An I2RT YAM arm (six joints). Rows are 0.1 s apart.
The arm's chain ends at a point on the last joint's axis. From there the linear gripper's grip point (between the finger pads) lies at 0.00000 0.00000 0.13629 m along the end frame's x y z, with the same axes.
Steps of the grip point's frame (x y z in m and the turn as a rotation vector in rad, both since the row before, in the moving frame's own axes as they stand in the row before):
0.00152, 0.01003, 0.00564, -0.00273, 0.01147, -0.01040
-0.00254, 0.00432, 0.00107, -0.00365, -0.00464, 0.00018
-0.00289, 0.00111, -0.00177, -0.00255, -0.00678, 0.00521
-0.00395, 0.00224, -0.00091, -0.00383, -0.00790, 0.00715
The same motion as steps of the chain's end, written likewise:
-0.00005, 0.00967, 0.00565, -0.00273, 0.01147, -0.01040
-0.00191, 0.00382, 0.00107, -0.00365, -0.00464, 0.00018
-0.00197, 0.00076, -0.00177, -0.00255, -0.00678, 0.00521
-0.00287, 0.00172, -0.00090, -0.00383, -0.00790, 0.00715

